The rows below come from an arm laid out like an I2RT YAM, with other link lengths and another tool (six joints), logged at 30 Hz.
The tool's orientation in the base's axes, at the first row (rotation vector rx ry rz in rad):
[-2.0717, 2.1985, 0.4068]
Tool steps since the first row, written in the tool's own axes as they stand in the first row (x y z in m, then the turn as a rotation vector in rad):
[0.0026, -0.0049, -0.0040, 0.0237, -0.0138, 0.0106]
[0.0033, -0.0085, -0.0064, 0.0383, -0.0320, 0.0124]
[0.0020, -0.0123, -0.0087, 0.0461, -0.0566, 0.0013]
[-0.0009, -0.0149, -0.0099, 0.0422, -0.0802, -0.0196]
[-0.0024, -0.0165, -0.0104, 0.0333, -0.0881, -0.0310]
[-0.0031, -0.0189, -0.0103, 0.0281, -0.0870, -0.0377]
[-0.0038, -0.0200, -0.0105, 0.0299, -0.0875, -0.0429]
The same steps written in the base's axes. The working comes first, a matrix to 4 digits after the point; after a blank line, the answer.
The tool's axes in the first row as the columns of a matrix, in the base's axes (used below as rounded here):
[-0.0737, -0.9908, -0.1137]
[-0.9659, 0.0426, 0.2556]
[-0.2484, 0.1286, -0.9601]

[0.0051, -0.0037, 0.0026, 0.0107, -0.0208, -0.0178]
[0.0089, -0.0052, 0.0042, 0.0275, -0.0352, -0.0255]
[0.0130, -0.0047, 0.0063, 0.0525, -0.0466, -0.0200]
[0.0160, -0.0023, 0.0078, 0.0786, -0.0492, -0.0020]
[0.0177, -0.0010, 0.0085, 0.0884, -0.0438, 0.0102]
[0.0201, -0.0004, 0.0082, 0.0884, -0.0405, 0.0180]
[0.0213, 0.0001, 0.0085, 0.0894, -0.0436, 0.0225]

